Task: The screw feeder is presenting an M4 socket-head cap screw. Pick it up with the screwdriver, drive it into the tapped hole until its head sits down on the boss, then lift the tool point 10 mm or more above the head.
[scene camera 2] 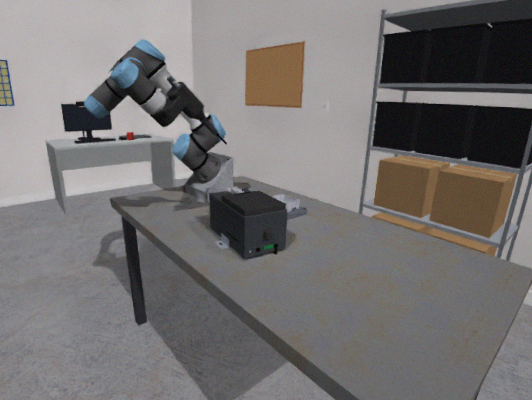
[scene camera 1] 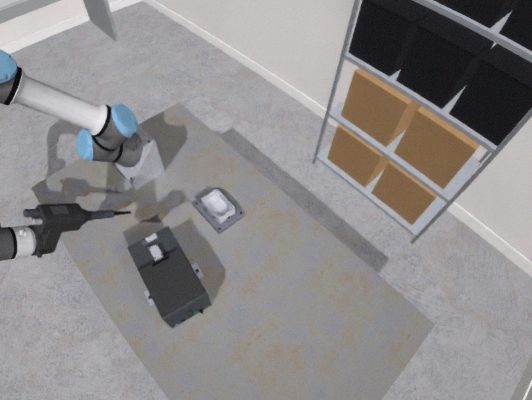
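The screw feeder (scene camera 1: 172, 282) (scene camera 2: 255, 227) is a dark box on the table, with pale parts at its end nearer the arm's base. A white part (scene camera 1: 218, 202) (scene camera 2: 288, 201) sits on a grey plate (scene camera 1: 219, 228) (scene camera 2: 298, 214) beside the feeder. My screwdriver (scene camera 1: 129, 213) (scene camera 2: 225, 142) is raised above the table, its thin bit tilted and apart from the feeder and the white part. Whether a screw is on the tip is too small to tell. The M4 screw and the tapped hole cannot be made out in either view.
The arm's pale base block (scene camera 1: 152, 160) (scene camera 2: 226, 172) stands at one end of the table (scene camera 1: 300, 325) (scene camera 2: 375, 300). A shelf rack (scene camera 1: 325, 135) (scene camera 2: 372, 110) with black and brown boxes stands beyond the long side. A desk (scene camera 2: 110, 159) with a monitor stands in the background.
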